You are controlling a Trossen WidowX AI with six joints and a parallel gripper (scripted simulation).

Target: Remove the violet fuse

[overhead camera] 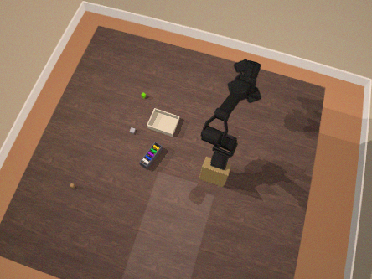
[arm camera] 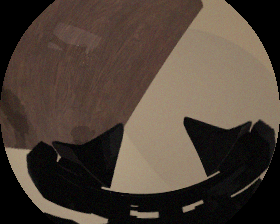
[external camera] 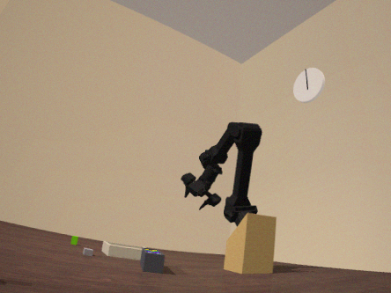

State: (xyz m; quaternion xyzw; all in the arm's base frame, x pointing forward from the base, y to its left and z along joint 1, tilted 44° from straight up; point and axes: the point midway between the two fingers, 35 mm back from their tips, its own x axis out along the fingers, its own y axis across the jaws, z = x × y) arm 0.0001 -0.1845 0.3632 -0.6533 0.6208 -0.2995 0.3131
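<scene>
My gripper tip is now 300 mm short of the violet fuse, 440 mm to the right of it and 200 mm above it. The rest, counted from my gripper tip: green cube: 460 mm ahead, 150 mm to the left, 220 mm below; then tray: 320 mm ahead, 260 mm to the left, 220 mm below; then grey cube: 440 mm ahead, 350 mm to the left, 220 mm below.
</scene>
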